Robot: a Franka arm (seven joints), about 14 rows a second.
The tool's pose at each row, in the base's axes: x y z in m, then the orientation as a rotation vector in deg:
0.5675, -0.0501, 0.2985, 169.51, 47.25, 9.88
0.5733, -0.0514, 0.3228, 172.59, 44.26, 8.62
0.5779, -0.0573, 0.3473, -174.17, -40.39, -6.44
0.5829, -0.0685, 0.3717, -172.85, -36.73, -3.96
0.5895, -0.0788, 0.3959, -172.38, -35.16, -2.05
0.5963, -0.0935, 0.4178, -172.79, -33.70, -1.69
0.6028, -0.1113, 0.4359, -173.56, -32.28, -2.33
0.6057, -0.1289, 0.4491, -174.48, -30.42, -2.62
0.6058, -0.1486, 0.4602, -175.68, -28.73, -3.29
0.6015, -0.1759, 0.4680, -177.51, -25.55, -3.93
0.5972, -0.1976, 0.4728, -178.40, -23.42, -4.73
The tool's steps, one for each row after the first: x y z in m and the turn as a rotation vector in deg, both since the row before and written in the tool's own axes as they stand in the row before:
0.0064, 0.0063, -0.0233, 2.18, -0.39, 2.47
0.0033, 0.0086, -0.0239, 2.86, -0.76, 2.76
0.0014, 0.0122, -0.0244, 2.37, -1.03, 2.21
0.0032, 0.0110, -0.0246, 1.02, -1.01, 0.99
0.0013, 0.0147, -0.0229, -0.08, -0.22, 0.99
-0.0001, 0.0177, -0.0193, -0.58, 0.34, 0.98
-0.0031, 0.0167, -0.0143, -0.63, 0.11, 1.28
-0.0061, 0.0181, -0.0122, -0.99, 0.29, 1.18
-0.0124, 0.0243, -0.0090, -1.43, 0.20, 2.16
-0.0100, 0.0196, -0.0053, -0.71, 0.41, 1.41

